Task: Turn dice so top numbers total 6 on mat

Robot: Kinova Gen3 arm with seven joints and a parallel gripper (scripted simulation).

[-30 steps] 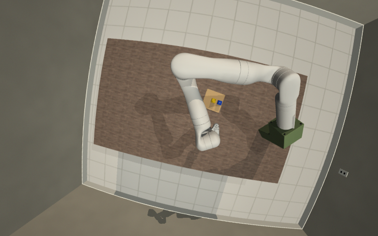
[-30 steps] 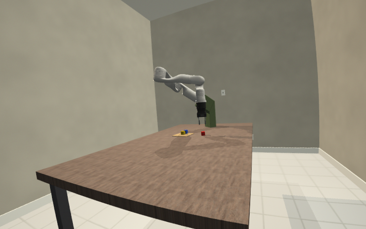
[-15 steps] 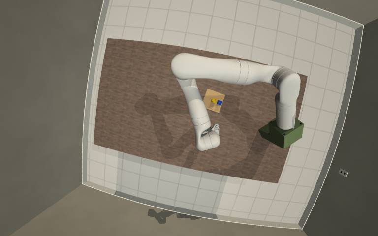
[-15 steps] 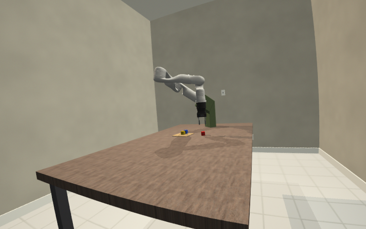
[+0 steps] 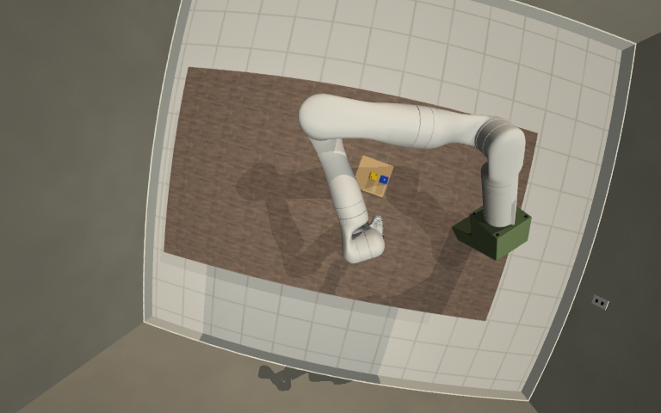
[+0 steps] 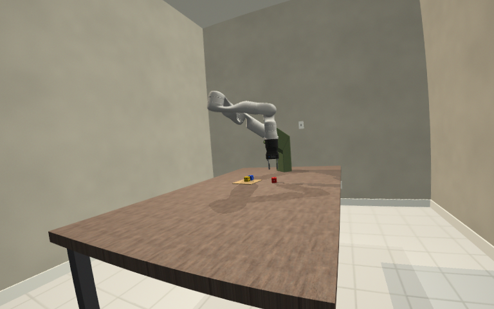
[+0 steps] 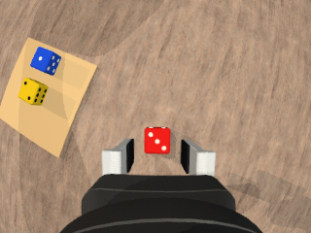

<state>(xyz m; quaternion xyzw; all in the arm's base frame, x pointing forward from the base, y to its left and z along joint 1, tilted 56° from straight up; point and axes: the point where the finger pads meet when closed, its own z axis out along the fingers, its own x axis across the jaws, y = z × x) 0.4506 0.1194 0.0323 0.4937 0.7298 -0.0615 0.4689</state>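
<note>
My gripper is now 9 cm above the red die. From my hand the other things lie so: yellow die (5 cm behind, 18 cm to the right, 8 cm below); then blue die (9 cm behind, 17 cm to the right, 8 cm below); then tan mat (4 cm behind, 18 cm to the right, 10 cm below).
</note>
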